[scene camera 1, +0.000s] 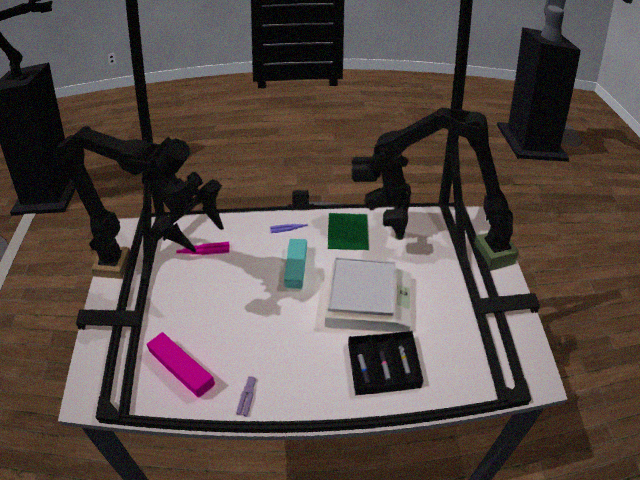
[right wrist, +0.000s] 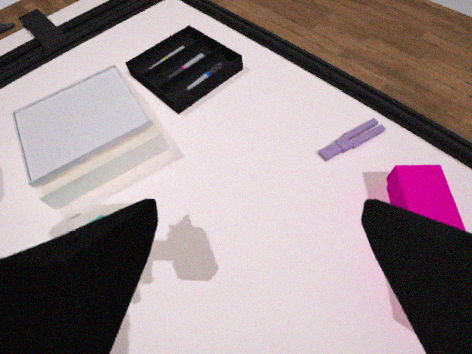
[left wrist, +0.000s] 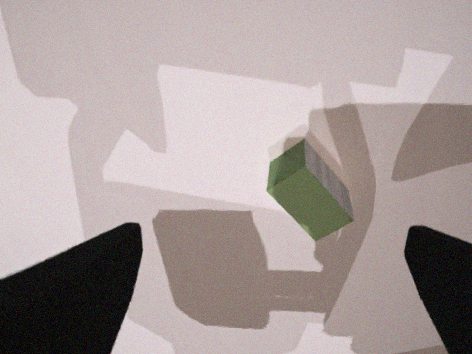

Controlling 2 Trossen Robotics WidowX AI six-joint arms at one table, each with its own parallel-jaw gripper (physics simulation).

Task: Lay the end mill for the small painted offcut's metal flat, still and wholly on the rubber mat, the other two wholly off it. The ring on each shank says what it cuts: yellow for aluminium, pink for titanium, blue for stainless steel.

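Places are measured from the left arm's base along level axes (x right, y ahead, z up), in centimetres.
Pixels of known places: left gripper, fingertip midpoint: (scene camera 1: 402, 231) (left wrist: 276, 240); right gripper, fingertip midpoint: (scene camera 1: 209, 240) (right wrist: 260, 210); left arm's base, origin of the base link: (scene camera 1: 497, 243); right arm's base, origin of the base link: (scene camera 1: 110, 257).
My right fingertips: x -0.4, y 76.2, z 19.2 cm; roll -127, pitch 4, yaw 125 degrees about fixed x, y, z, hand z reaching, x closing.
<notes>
For each thing: its top centre in the pictures, then the offset to it from my right fingertips. "*": a spot on its surface instead. Level surfaces: height alone.
- small offcut, middle of its top: (left wrist: 311, 206) dx +15.4, dy -52.0, dz -22.3 cm
- black tray, middle of its top: (right wrist: 182, 59) (scene camera 1: 385, 359) dx -25.0, dy -32.5, dz -21.2 cm
- blue-ringed end mill, middle of its top: (right wrist: 204, 74) (scene camera 1: 364, 367) dx -24.9, dy -27.6, dz -22.6 cm
- green rubber mat, its level: dz -23.7 cm
- scale, surface spot: (right wrist: 82, 122) (scene camera 1: 357, 285) * dx -4.5, dy -32.3, dz -17.9 cm
- teal block, middle of its top: (scene camera 1: 295, 258) dx +11.1, dy -21.4, dz -20.5 cm
- magenta block, middle of its top: (right wrist: 442, 238) (scene camera 1: 178, 359) dx -15.1, dy +12.8, dz -19.8 cm
- magenta clothespin, middle of its top: (scene camera 1: 202, 247) dx +24.3, dy +1.8, dz -22.8 cm
The small offcut (left wrist: 310, 197), green-painted with one bare grey, streaked metal face, lies on the table in the left wrist view; I cannot make it out in scene camera 1. My left gripper (scene camera 1: 399, 233) (left wrist: 276, 240) is open and empty above the table near it. My right gripper (scene camera 1: 208, 239) (right wrist: 260, 210) is open and empty over the left of the table. The black tray (scene camera 1: 386, 389) (right wrist: 150, 86) holds the blue-ringed end mill (scene camera 1: 363, 364) (right wrist: 201, 80), the pink-ringed one (scene camera 1: 384, 364) (right wrist: 193, 61) and the yellow-ringed one (scene camera 1: 404, 359) (right wrist: 167, 57). The green rubber mat (scene camera 1: 347, 230) lies at the back.
A scale (scene camera 1: 362, 285) (right wrist: 82, 122) stands behind the tray. A teal block (scene camera 1: 296, 263), a magenta block (scene camera 1: 180, 364) (right wrist: 425, 192), a magenta clothespin (scene camera 1: 212, 248), a blue one (scene camera 1: 288, 227) and a purple one (scene camera 1: 247, 396) (right wrist: 344, 142) lie on the table. A black frame (scene camera 1: 289, 425) edges it.
</notes>
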